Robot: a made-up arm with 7 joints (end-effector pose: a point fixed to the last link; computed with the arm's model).
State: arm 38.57 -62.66 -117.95 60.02 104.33 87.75 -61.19
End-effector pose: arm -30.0 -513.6 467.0 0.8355 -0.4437 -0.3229 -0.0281
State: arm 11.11 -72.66 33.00 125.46 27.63 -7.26 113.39
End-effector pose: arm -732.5 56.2 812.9 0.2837 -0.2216 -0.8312 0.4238
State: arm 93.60 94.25 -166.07 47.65 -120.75 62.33 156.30
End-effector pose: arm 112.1 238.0 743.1 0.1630 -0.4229 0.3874 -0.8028
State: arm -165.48 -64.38 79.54 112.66 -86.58 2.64 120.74
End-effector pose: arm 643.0 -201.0 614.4 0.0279 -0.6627 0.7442 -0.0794
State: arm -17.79 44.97 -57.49 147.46 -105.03 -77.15 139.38
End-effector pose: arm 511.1 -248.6 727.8 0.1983 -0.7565 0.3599 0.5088
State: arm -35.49 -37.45 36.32 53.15 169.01 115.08 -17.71
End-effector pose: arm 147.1 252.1 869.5 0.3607 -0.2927 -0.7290 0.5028
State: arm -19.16 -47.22 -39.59 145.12 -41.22 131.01 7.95
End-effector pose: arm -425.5 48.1 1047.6 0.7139 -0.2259 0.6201 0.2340
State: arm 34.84 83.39 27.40 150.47 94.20 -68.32 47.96
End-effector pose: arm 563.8 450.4 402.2 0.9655 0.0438 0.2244 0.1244
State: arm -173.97 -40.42 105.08 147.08 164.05 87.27 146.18
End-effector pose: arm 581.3 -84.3 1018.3 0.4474 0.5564 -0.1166 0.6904
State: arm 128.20 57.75 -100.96 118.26 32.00 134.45 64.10
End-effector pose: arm -100.9 645.3 726.2 0.0869 -0.4674 0.6757 0.5634
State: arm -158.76 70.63 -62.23 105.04 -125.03 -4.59 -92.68
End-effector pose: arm -642.7 61.5 308.4 0.1121 0.3838 0.3006 -0.8659
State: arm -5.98 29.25 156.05 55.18 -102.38 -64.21 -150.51
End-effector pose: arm -101.7 -23.4 860.7 0.6312 -0.0745 0.1229 -0.7622
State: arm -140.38 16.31 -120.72 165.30 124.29 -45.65 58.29
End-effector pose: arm -142.0 5.4 1162.5 0.2976 0.6488 -0.3101 0.6279
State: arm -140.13 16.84 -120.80 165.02 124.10 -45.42 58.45
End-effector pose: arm -147.0 1.5 1161.6 0.2938 0.6470 -0.3127 0.6303
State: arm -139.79 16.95 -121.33 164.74 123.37 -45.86 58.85
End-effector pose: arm -146.5 -0.4 1161.3 0.2992 0.6475 -0.3155 0.6259
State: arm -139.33 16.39 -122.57 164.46 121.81 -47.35 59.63
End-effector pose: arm -137.4 1.0 1161.8 0.3190 0.6514 -0.3184 0.6104
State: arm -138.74 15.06 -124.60 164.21 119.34 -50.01 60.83
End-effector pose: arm -119.1 6.1 1162.8 0.3541 0.6584 -0.3214 0.5812
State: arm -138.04 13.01 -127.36 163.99 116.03 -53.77 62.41
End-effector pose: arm -93.2 14.8 1163.4 0.4020 0.6666 -0.3246 0.5372
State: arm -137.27 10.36 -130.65 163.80 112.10 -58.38 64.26
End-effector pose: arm -62.6 26.8 1162.7 0.4577 0.6732 -0.3280 0.4794
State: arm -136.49 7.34 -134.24 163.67 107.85 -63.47 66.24
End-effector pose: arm -31.0 41.0 1160.3 0.5143 0.6753 -0.3324 0.4112
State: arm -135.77 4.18 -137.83 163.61 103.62 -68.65 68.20
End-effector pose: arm -1.5 56.8 1156.2 0.5659 0.6716 -0.3381 0.3381
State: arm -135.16 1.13 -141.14 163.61 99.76 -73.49 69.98
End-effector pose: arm 24.0 73.3 1151.1 0.6086 0.6626 -0.3450 0.2675
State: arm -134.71 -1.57 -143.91 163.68 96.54 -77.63 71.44
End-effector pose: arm 44.5 88.9 1145.7 0.6406 0.6506 -0.3521 0.2061
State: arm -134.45 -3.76 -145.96 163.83 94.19 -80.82 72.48
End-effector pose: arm 60.1 102.2 1140.8 0.6624 0.6388 -0.3577 0.1587
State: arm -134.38 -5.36 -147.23 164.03 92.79 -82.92 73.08
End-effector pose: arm 71.3 112.4 1136.9 0.6760 0.6299 -0.3605 0.1275
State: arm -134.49 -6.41 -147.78 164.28 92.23 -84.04 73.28
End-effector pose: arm 79.0 119.0 1134.2 0.6837 0.6249 -0.3602 0.1110
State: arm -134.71 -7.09 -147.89 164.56 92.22 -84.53 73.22
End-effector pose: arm 84.5 123.2 1132.4 0.6881 0.6228 -0.3577 0.1037
